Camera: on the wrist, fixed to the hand. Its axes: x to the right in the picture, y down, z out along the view.
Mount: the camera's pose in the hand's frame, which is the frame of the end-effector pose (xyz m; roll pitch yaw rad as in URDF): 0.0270 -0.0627 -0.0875 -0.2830 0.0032 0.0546
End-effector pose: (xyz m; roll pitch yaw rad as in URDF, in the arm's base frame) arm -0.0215 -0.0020 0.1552 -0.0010 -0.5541 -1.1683
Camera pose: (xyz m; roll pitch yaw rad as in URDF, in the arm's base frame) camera -0.0523 -0.0901 0.0951 -0.3177 -0.5499 -1.1042
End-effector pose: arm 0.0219 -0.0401 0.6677 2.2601 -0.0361 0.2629
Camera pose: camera 0.0198 0.0706 0.6759 1.9789 -0.0802 0.2306
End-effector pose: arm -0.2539 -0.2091 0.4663 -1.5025 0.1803 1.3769
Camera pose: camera -0.1570 -0.1907 0.5171 -1.7855 0.2350 1.3774
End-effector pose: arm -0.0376 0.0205 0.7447 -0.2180 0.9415 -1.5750
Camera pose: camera -0.1176 0.0630 0.6806 -0.4271 0.9545 -1.4839
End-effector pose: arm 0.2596 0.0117 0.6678 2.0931 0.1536 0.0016
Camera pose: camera 0.2845 0.1189 0.6531 1.8068 0.1046 -0.0230
